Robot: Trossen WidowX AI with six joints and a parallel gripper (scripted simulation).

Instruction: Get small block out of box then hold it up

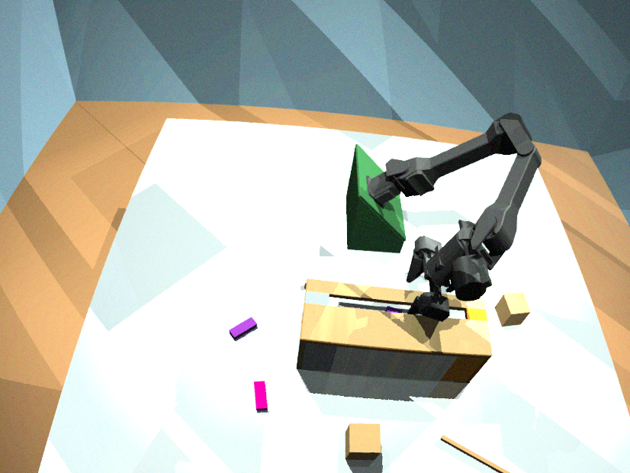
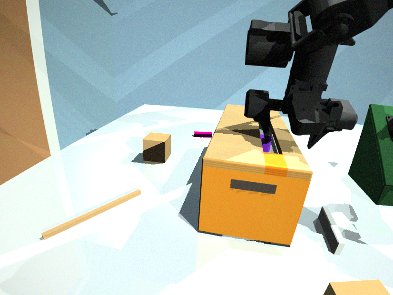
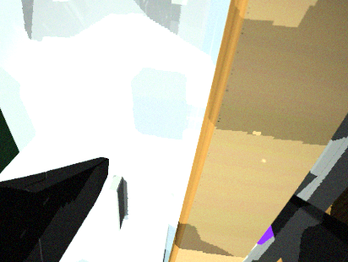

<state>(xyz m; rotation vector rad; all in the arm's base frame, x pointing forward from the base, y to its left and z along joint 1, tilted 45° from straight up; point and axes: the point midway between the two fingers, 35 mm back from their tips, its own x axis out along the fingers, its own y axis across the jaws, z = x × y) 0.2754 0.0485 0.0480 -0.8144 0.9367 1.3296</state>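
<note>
My gripper tip is 4 cm short of the purple block, 4 cm to the left of it and 2 cm above it. Round my gripper tip: wooden box 3 cm ahead, 3 cm to the right, 4 cm below; wooden stick 33 cm ahead, 14 cm to the left, 10 cm below.
</note>
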